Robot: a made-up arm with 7 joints. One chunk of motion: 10 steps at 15 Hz.
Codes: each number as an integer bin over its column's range. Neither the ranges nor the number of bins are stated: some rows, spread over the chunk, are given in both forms.
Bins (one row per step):
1: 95 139 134 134 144 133
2: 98 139 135 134 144 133
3: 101 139 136 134 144 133
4: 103 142 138 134 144 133
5: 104 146 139 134 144 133
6: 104 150 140 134 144 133
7: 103 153 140 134 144 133
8: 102 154 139 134 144 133
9: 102 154 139 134 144 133
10: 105 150 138 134 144 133
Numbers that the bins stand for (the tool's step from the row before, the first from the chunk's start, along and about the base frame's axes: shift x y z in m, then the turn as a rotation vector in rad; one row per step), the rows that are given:
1: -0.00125 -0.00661 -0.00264 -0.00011 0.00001 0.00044
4: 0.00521 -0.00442 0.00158 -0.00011 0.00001 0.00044
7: 0.00521 0.00360 0.00369 -0.00011 0.00001 0.00044
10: 0.00682 0.00141 0.00158 -0.00011 0.00001 0.00044
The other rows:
2: 0.00117 -0.00661 -0.00159 -0.00011 0.00001 0.00044
3: 0.00359 -0.00661 -0.00053 -0.00011 0.00001 0.00044
5: 0.00602 -0.00151 0.00263 -0.00011 0.00001 0.00044
6: 0.00602 0.00141 0.00369 -0.00011 0.00001 0.00044
8: 0.00440 0.00433 0.00263 -0.00011 0.00001 0.00044
9: 0.00440 0.00433 0.00263 -0.00011 0.00001 0.00044

